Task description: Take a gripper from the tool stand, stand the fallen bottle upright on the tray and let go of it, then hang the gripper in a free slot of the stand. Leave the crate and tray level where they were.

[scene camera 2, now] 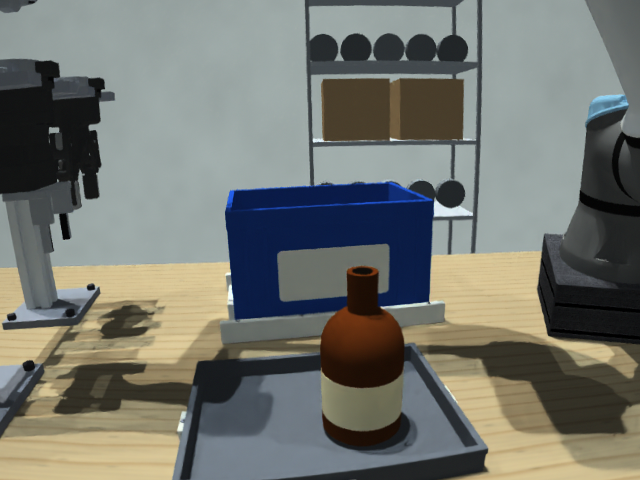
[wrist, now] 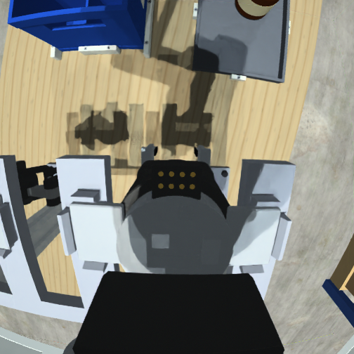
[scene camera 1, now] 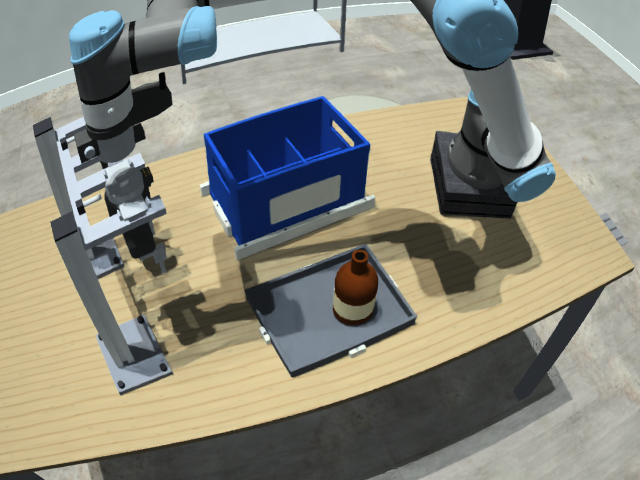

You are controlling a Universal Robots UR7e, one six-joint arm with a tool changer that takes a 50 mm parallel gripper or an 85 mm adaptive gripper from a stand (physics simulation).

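Places are measured from the arm's base along level axes (x ahead, y left, z up), in millimetres.
Pixels of known places: arm's base at its link origin: (scene camera 2: 612,259) (scene camera 1: 478,162).
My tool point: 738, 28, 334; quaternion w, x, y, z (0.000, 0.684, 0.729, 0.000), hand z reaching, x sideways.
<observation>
For each thing: its middle in the pictures, then the offset to it from my tool point, as dx, dy, dz.
- brown bottle at the middle of its body: (scene camera 2: 362,353) (scene camera 1: 356,284) -333, +130, -343
- grey tray at the middle of its body: (scene camera 2: 320,412) (scene camera 1: 330,308) -295, +113, -413
- blue crate at the middle of its body: (scene camera 2: 323,251) (scene camera 1: 284,169) -341, -178, -338
The brown bottle (scene camera 1: 355,289) (scene camera 2: 361,356) (wrist: 256,8) stands upright on the grey tray (scene camera 1: 310,335) (scene camera 2: 232,446) (wrist: 270,50), with no gripper near it. The tray lies flat on the table. The parallel gripper (scene camera 1: 157,258) (wrist: 174,151) hangs in the end slot of the tool stand (scene camera 1: 87,289) (scene camera 2: 31,248) (wrist: 270,180), its fingers apart and empty. Its round coupling top (wrist: 175,235) with gold contacts is bare in the wrist view. The arm's bare wrist end (scene camera 1: 117,147) is above and behind it, apart from it. The blue crate (scene camera 1: 253,206) (scene camera 2: 248,258) (wrist: 100,31) stands level.
The adaptive gripper (scene camera 2: 90,155) (wrist: 40,185) hangs in a neighbouring slot. White locating rails (scene camera 1: 310,224) (scene camera 2: 273,330) border the crate. The arm's base (scene camera 1: 475,198) (scene camera 2: 584,310) stands at the right of the table. A shelf rack (scene camera 2: 392,67) is at the back.
</observation>
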